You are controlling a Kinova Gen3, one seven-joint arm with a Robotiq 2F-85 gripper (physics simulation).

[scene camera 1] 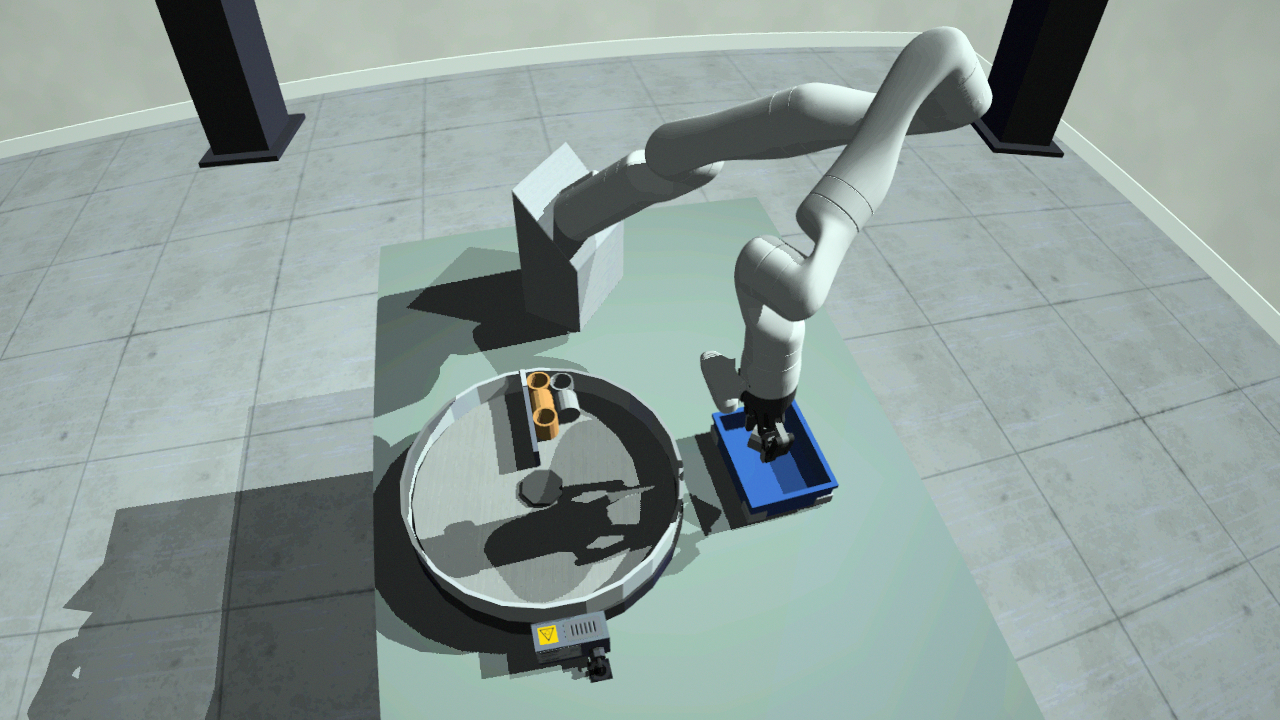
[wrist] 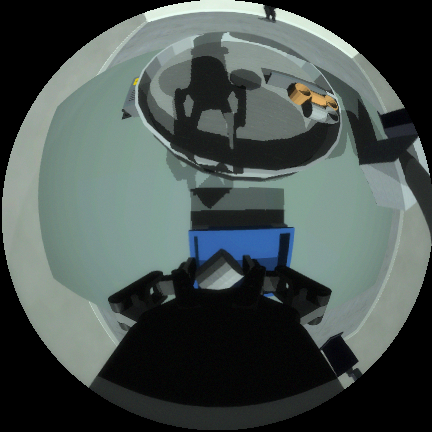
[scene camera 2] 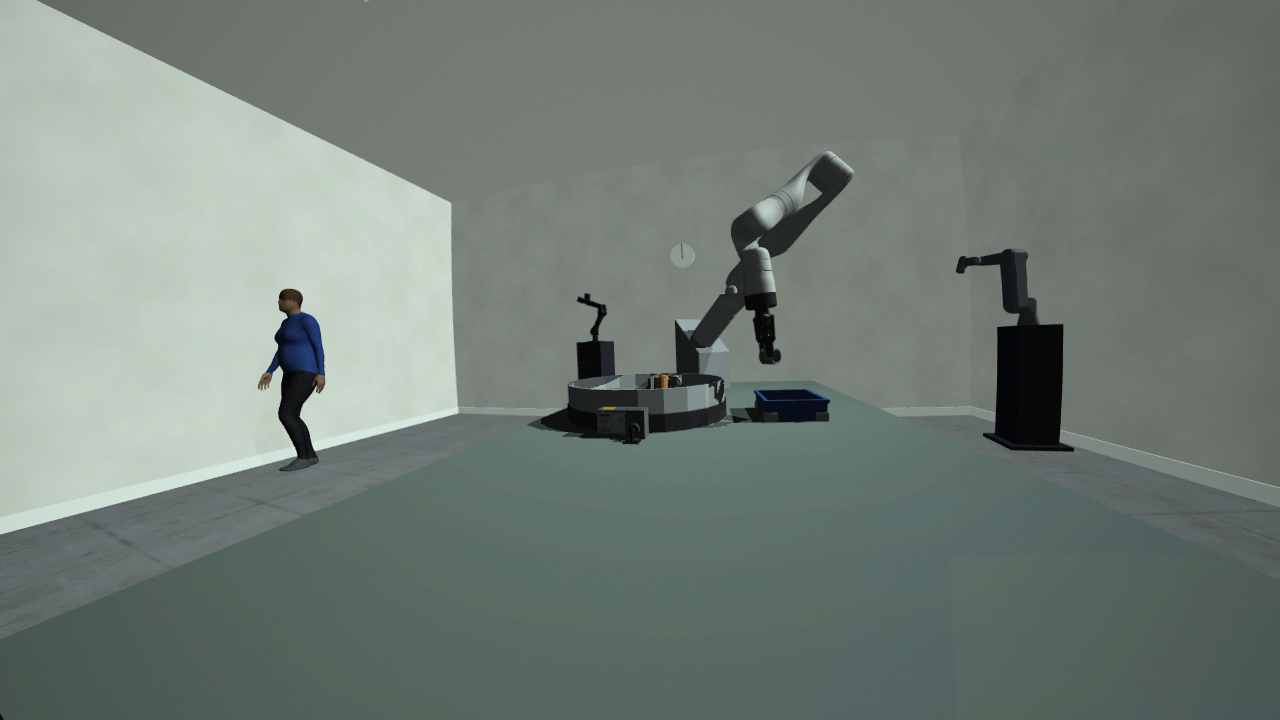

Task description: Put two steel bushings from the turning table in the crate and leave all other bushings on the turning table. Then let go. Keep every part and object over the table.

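Pixels of known places: gripper, between the fingertips: (scene camera 1: 759, 443) (wrist: 218, 264) (scene camera 2: 767, 359); arm's base, origin of its link: (scene camera 1: 573, 217) (scene camera 2: 702, 338).
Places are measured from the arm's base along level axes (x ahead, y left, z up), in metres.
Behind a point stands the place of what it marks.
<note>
My gripper (scene camera 1: 771, 442) @[z -0.062, x 0.468, y 0.271 m] (scene camera 2: 769, 355) @[z -0.062, x 0.468, y 0.271 m] is shut on a grey, faceted part that looks like a steel bushing (wrist: 222, 278) @[z -0.037, x 0.465, y 0.274 m], held tilted between the fingertips. It hangs above the blue crate (scene camera 1: 792, 499) @[z -0.162, x 0.506, y 0.333 m] (scene camera 2: 792, 408) @[z -0.176, x 0.502, y 0.328 m] (wrist: 241, 230) @[z -0.157, x 0.433, y 0.249 m], with a gap below it in scene camera 2. The gripper hides part of the crate's inside. On the turning table (scene camera 1: 465, 483) @[z -0.153, x 0.464, y -0.168 m] (scene camera 2: 662, 399) @[z -0.135, x 0.654, y 0.065 m] (wrist: 270, 120) @[z -0.153, x 0.418, y 0.046 m], two orange bushings (scene camera 1: 545, 427) @[z -0.119, x 0.384, y -0.044 m] (wrist: 299, 96) @[z -0.126, x 0.370, y -0.027 m] stand close together beside a dark divider. Grey steel (scene camera 1: 567, 398) @[z -0.116, x 0.330, y -0.010 m] (wrist: 320, 115) @[z -0.122, x 0.324, y 0.001 m] shows right against them; whether it is one bushing or two is unclear.
A raised rim surrounds the turning table, with a dark hub (scene camera 1: 539, 488) @[z -0.145, x 0.480, y -0.052 m] at its middle. A grey box with a yellow warning label (scene camera 1: 571, 634) @[z -0.148, x 0.711, y -0.003 m] sits at its front. The arm's angled base (scene camera 1: 550, 259) @[z -0.046, x 0.064, y -0.042 m] stands behind the turning table. A person (scene camera 2: 298, 358) is off to the left.
</note>
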